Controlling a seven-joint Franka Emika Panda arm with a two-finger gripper.
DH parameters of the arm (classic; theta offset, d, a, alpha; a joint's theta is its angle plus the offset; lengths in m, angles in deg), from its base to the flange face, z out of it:
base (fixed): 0 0 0 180
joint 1: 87.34 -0.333 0 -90
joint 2: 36.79 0 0 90
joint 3: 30.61 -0.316 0.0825 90
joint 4: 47.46 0 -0.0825 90
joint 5: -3.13 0.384 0 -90
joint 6: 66.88 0 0.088 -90
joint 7: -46.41 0.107 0 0
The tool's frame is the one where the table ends.
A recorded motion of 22 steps. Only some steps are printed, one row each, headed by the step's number.
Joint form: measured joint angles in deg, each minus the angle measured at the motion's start. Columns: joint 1, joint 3, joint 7, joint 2, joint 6, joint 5, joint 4.
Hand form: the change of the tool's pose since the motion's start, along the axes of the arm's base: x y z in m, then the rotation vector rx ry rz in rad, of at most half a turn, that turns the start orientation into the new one. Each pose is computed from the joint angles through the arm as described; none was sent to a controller.
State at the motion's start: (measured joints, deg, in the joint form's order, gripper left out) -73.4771 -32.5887 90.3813 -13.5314 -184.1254 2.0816 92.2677
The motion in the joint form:
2: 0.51 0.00 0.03 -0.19 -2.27 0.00 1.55
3: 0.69 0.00 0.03 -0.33 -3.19 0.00 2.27
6: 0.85 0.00 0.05 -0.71 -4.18 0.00 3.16
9: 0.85 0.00 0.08 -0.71 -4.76 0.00 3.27
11: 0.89 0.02 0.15 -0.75 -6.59 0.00 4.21
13: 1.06 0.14 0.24 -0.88 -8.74 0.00 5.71
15: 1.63 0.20 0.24 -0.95 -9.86 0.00 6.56
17: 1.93 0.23 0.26 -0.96 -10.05 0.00 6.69
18: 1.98 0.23 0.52 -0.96 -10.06 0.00 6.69
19: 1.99 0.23 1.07 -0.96 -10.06 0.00 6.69
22: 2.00 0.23 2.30 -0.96 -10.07 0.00 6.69
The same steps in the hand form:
2: -0.0019 -0.0035 -0.0105 -0.0015 -0.0091 -0.0086
3: -0.0029 -0.0046 -0.0160 -0.0016 -0.0102 -0.0114
6: -0.0042 -0.0056 -0.0244 -0.0001 -0.0055 -0.0143
9: -0.0035 -0.0057 -0.0244 -0.0018 -0.0136 -0.0145
11: -0.0040 -0.0060 -0.0293 -0.0046 -0.0282 -0.0161
13: -0.0066 -0.0076 -0.0389 -0.0054 -0.0374 -0.0218
15: -0.0092 -0.0117 -0.0444 -0.0057 -0.0409 -0.0324
17: -0.0100 -0.0140 -0.0452 -0.0058 -0.0418 -0.0384
18: -0.0101 -0.0143 -0.0451 -0.0057 -0.0421 -0.0438
19: -0.0101 -0.0144 -0.0451 -0.0055 -0.0424 -0.0536
22: -0.0101 -0.0145 -0.0451 -0.0049 -0.0434 -0.0752

